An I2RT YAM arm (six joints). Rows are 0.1 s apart.
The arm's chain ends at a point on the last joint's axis. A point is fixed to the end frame.
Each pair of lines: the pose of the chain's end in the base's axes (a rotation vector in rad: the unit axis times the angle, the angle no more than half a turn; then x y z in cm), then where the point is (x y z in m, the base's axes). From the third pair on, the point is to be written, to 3 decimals.
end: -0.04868 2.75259 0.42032 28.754 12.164 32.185
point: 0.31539 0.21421 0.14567
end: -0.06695 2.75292 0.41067 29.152 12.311 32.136
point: 0.31880 0.21441 0.14443
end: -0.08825 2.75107 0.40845 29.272 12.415 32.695
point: 0.319 0.215 0.150
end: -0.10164 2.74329 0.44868 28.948 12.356 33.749
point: 0.315 0.220 0.163
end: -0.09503 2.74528 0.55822 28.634 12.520 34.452
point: 0.307 0.234 0.177
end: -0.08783 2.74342 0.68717 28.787 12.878 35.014
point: 0.302 0.252 0.192
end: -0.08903 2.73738 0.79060 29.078 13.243 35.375
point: 0.300 0.267 0.205
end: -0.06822 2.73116 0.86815 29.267 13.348 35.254
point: 0.300 0.276 0.211
